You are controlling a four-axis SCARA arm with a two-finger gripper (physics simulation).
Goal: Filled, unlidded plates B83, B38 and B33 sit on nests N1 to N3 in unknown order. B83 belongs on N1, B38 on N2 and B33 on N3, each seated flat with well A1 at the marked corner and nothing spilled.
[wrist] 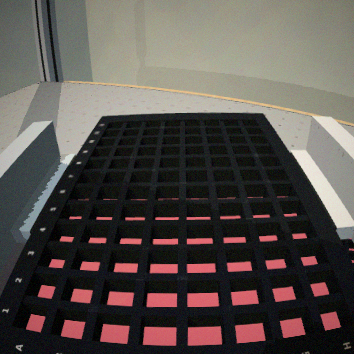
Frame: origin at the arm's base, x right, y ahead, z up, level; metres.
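Seen in the pictures: gripper, fingertip midpoint: (181, 138).
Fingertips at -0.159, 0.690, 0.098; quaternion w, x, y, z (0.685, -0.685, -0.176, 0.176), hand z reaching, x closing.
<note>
A point is followed by its place in that frame, as x, y, z.
A black plate (172, 205) {-0.145, 0.659, 0.093} with square wells fills the middle of the wrist view. My gripper (181, 138) {-0.159, 0.690, 0.098} is shut on this plate, one pale finger on each long side. The plate is held raised over the deck and looks level. Pink-red liquid shows in the nearer rows; well walls hide the bottoms of the far rows. Letter A is at the near left corner, H at the near right, and numbers run up the left edge from 1. No plate name is visible, and no nest can be made out beneath it.
Part of another dark plate (351, 252) {-0.077, 0.723, 0.038} with red wells shows at the right edge, beside the right finger. The pale perforated deck (200, 104) {-0.278, 0.956, 0.013} extends behind, to a thin orange edge line. Beyond stand a plain wall (225, 45) and a dark vertical post (50, 45) {-0.686, 1.021, 0.095} at upper left.
</note>
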